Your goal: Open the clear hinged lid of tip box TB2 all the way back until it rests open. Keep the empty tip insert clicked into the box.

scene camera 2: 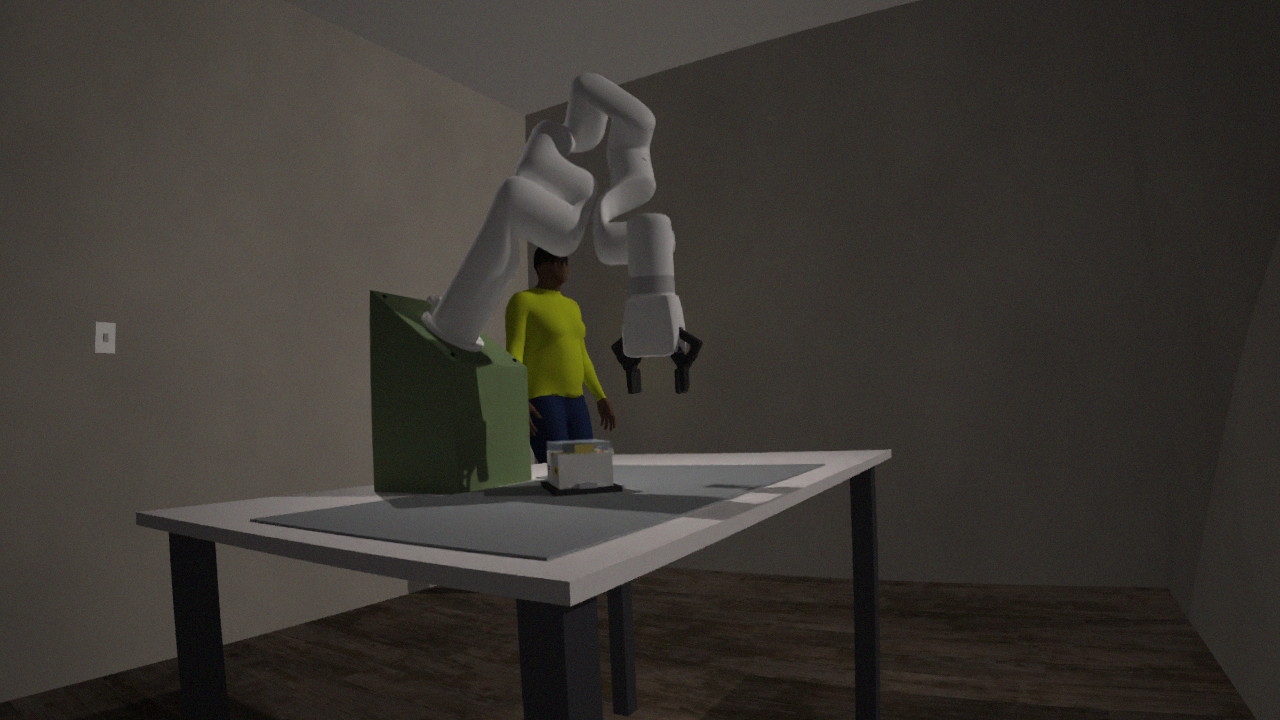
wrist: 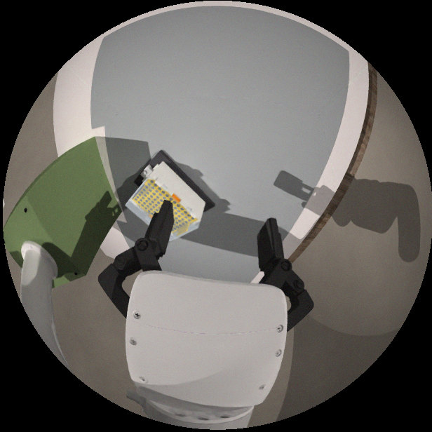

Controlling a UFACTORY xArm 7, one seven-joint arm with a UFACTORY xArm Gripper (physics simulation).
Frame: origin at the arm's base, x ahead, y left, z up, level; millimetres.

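Seen in the pictures: gripper, between the fingertips: (scene camera 2: 658,393); arm's base, origin of its link: (scene camera 2: 451,333).
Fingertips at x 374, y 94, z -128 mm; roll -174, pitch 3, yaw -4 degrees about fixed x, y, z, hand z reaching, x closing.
Offsets run from my fingertips to a thing's top centre. "spot": to the spot under its first point. Level surfaces: height alone.
The tip box @[73 mm down, 105 mm back, 90 mm right] (scene camera 2: 580,468) (wrist: 184,186) is white with a clear lid @[spot: 74 mm down, 88 mm back, 152 mm right] (scene camera 2: 563,444) that looks closed over its top. It stands upright on a black base @[spot: 143 mm down, 52 mm back, 148 mm right] (scene camera 2: 586,489) (wrist: 207,204). The yellow insert (wrist: 155,195) with its grid of holes shows through the lid in the wrist view, and an orange tab (wrist: 176,198) is at its edge. No label can be read. My gripper (scene camera 2: 657,382) (wrist: 218,218) is open and empty, high above the table and off to one side of the box. In the wrist view its left finger overlaps and hides part of the box.
A green pedestal (scene camera 2: 447,411) (wrist: 60,200) carries the arm and stands close beside the box. A grey mat @[150 mm down] (scene camera 2: 519,523) (wrist: 220,75) covers much of the white table @[153 mm down] (scene camera 2: 590,573) (wrist: 75,105). A person (scene camera 2: 554,344) in a yellow top stands behind the table.
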